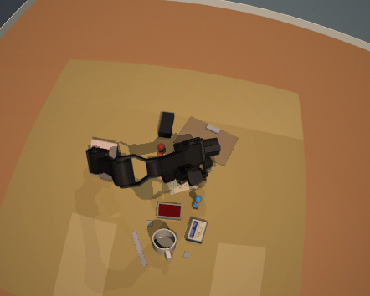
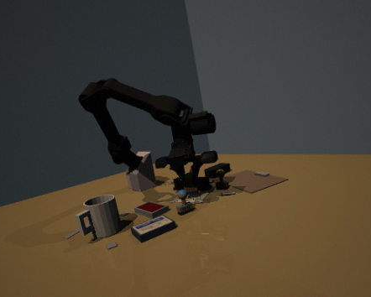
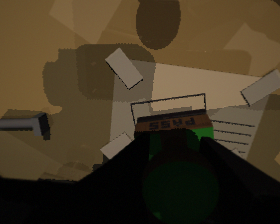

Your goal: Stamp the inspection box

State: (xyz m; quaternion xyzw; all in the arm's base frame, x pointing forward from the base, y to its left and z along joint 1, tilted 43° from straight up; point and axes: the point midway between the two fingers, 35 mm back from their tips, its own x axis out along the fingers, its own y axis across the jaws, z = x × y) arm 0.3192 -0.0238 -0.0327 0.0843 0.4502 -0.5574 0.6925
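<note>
Now: the white card 4 cm below my gripper tip and 1 cm behind it. The rest, counted from my gripper tip: blue-knobbed stamp 8 cm to the right, 6 cm ahead, 2 cm below; then green-knobbed stamp right at my gripper tip; then black bar 8 cm behind, 7 cm to the left, 3 cm below.
</note>
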